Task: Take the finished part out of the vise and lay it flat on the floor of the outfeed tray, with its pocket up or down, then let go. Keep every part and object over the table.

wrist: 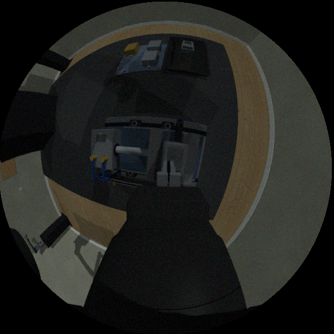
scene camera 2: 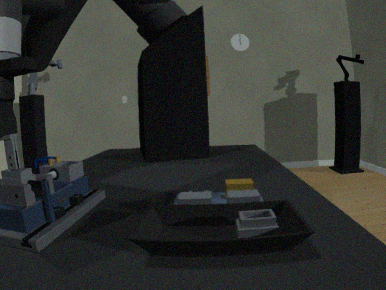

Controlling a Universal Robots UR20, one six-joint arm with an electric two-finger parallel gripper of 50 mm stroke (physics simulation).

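Frame: origin at the arm's base, x ahead, y right, z down, level; millimetres.
Seen in the pictures: gripper, fingertip midpoint: (scene camera 2: 14, 168).
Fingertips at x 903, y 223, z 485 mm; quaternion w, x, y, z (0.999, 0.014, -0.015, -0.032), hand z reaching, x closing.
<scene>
Offsets run from my fingertips to a thing's top centre.
The vise @(dy -12, dx -59, dz +16 mm) (scene camera 2: 70, 172) (wrist: 102, 142), grey jaw blocks on a blue base, is at the left in the scene view and mid-frame in the wrist view. A light grey block (wrist: 175, 150), apparently the part, is at its right-hand jaws; its pocket is too dark to make out surely. My gripper (scene camera 2: 12, 162) (wrist: 168, 166) is shut with its fingers together over that end of the vise, with nothing seen between them. The black outfeed tray (scene camera 2: 225, 245) (wrist: 200, 65) stands apart from the vise and holds another grey part @(dy -432, dx +32, dz +68 mm) (scene camera 2: 256, 220) (wrist: 187, 46), pocket up, towards one end.
A blue tray (scene camera 2: 217, 199) (wrist: 135, 62) beside the outfeed tray holds grey blocks @(dy -338, dx -89, dz +71 mm) (scene camera 2: 195, 196) (wrist: 149, 58) and a yellow block @(dy -431, dx -176, dz +71 mm) (scene camera 2: 239, 184) (wrist: 131, 49). A tall dark box (scene camera 2: 172, 95) stands at the back of the table. Blue and yellow fittings (wrist: 93, 170) stick up by the vise.
</scene>
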